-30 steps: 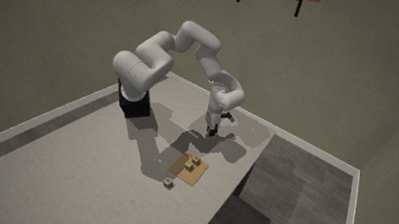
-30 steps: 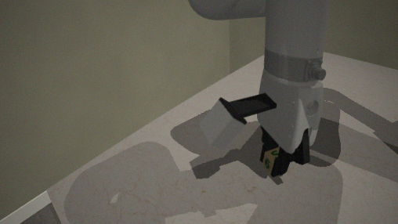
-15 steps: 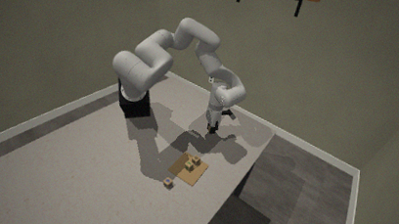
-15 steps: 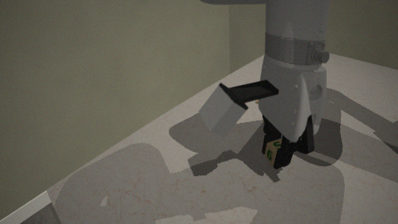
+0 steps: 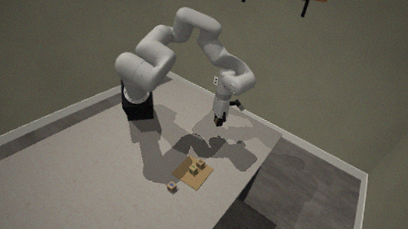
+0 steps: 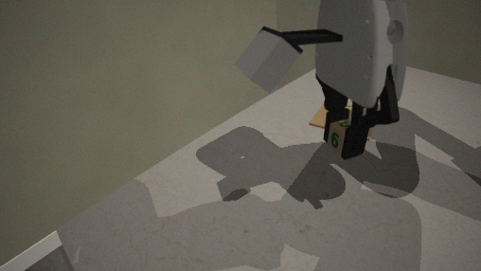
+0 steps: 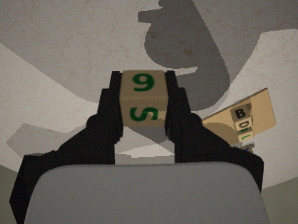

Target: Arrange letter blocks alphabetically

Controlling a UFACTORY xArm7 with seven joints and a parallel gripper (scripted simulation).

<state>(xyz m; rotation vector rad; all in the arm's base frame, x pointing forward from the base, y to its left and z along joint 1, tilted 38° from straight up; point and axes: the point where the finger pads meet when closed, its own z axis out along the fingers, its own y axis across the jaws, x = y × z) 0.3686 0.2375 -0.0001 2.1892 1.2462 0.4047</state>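
The tan mat is 50 mm ahead of my hand, 270 mm to the right of it and 110 mm below it. Round my hand: wooden block 10 mm below.
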